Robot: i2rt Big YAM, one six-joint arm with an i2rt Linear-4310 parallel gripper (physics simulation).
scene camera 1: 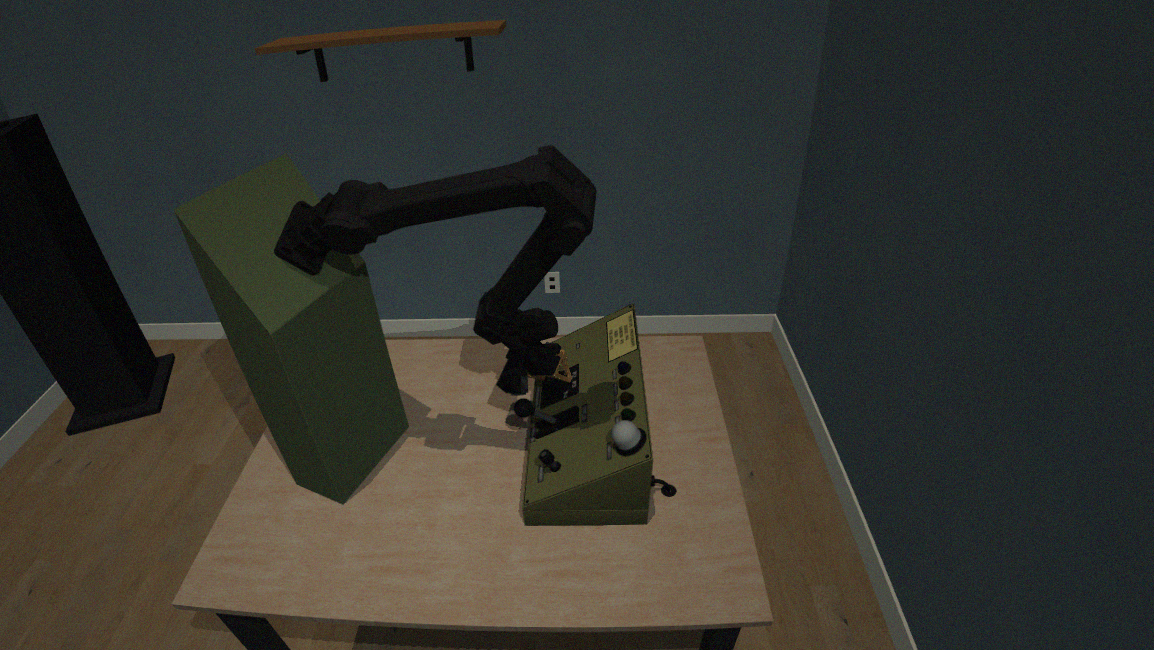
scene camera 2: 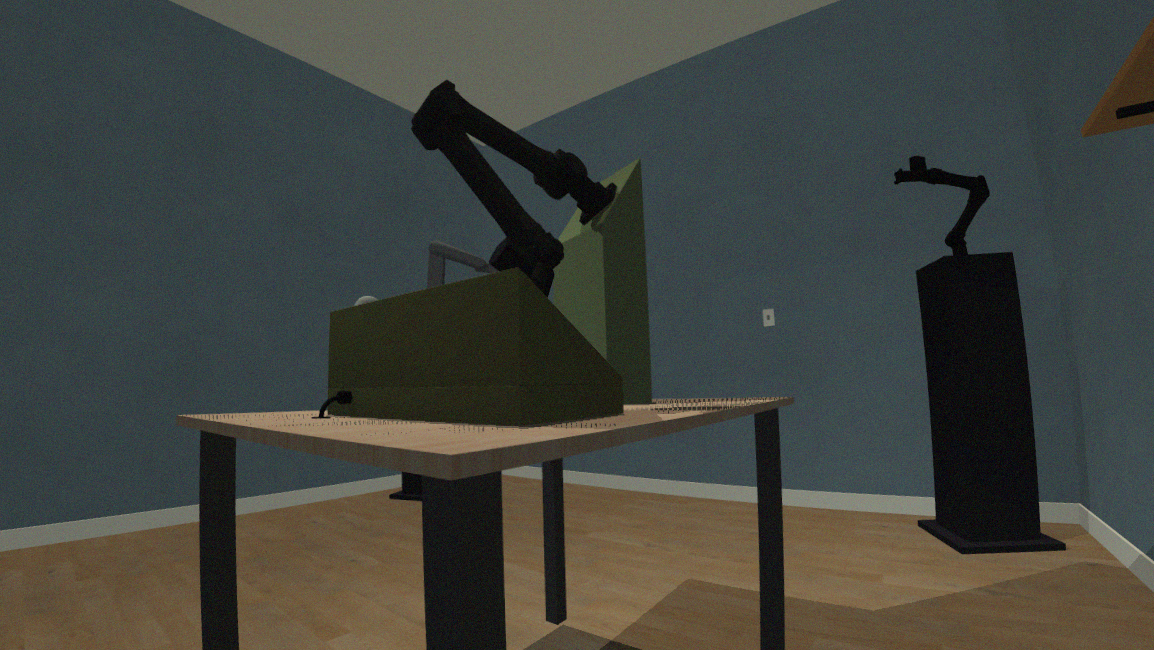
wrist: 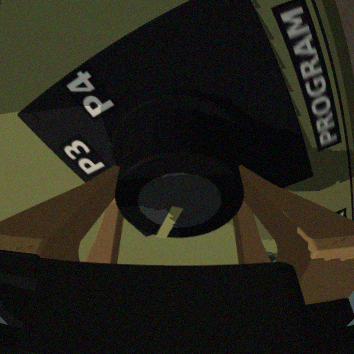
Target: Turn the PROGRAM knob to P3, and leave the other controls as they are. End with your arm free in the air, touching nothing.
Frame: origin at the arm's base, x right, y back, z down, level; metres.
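Seen in the pictures: gripper, fingertip midpoint: (scene camera 1: 562, 380) (wrist: 177, 175); arm's base, origin of the base link: (scene camera 1: 304, 239) (scene camera 2: 599, 205).
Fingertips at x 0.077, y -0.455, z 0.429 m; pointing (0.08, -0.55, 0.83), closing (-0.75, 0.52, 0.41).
Observation:
Pixels of each thing's top centre, then the offset from my fingertips to it. "spot": a spot on its surface instead.
- PROGRAM knob, middle of its top: (wrist: 170, 220) dx +0.005, dy +0.025, dz -0.029 m
- pointer line, surface spot: (wrist: 170, 222) spot: dx +0.000, dy +0.016, dz -0.026 m
- P3 label, surface spot: (wrist: 84, 157) spot: dx +0.038, dy -0.014, dz -0.014 m
- P4 label, surface spot: (wrist: 90, 95) spot: dx +0.051, dy +0.013, dz -0.003 m
- ball-topped lever, middle of its top: (scene camera 1: 522, 400) dx +0.095, dy +0.121, dz -0.061 m
- small joystick, middle of its top: (scene camera 1: 551, 452) dx +0.230, dy +0.109, dz -0.038 m
- white dome, surface spot: (scene camera 1: 625, 434) spot: dx +0.309, dy -0.008, dz -0.115 m
- cable, surface spot: (scene camera 1: 667, 488) spot: dx +0.310, dy -0.110, dz +0.090 m
The PROGRAM knob (wrist: 180, 197) is a round black knob with a grey cap and a pale pointer line. It stands on a black dial plate (wrist: 200, 55) of the olive console (scene camera 1: 585, 478) (scene camera 2: 436, 355). My gripper (wrist: 177, 175) (scene camera 1: 563, 371) is shut on the knob, with an orange finger on each side. In the wrist view the pointer line (wrist: 170, 222) runs from the cap toward the lower left rim. The P3 label (wrist: 84, 157) and P4 label (wrist: 90, 95) are left of the knob. The lower labels are hidden, so I cannot tell the exact setting. The console hides my gripper in scene camera 2.
A ball-topped lever (scene camera 1: 523, 407) stands close to my gripper on the console. A small joystick (scene camera 1: 547, 458), a white dome (scene camera 1: 625, 434) and several round dark buttons are also there. A tall green pedestal (scene camera 1: 339, 387) (scene camera 2: 628, 322) stands behind my arm. A cable (scene camera 1: 667, 488) leaves the console.

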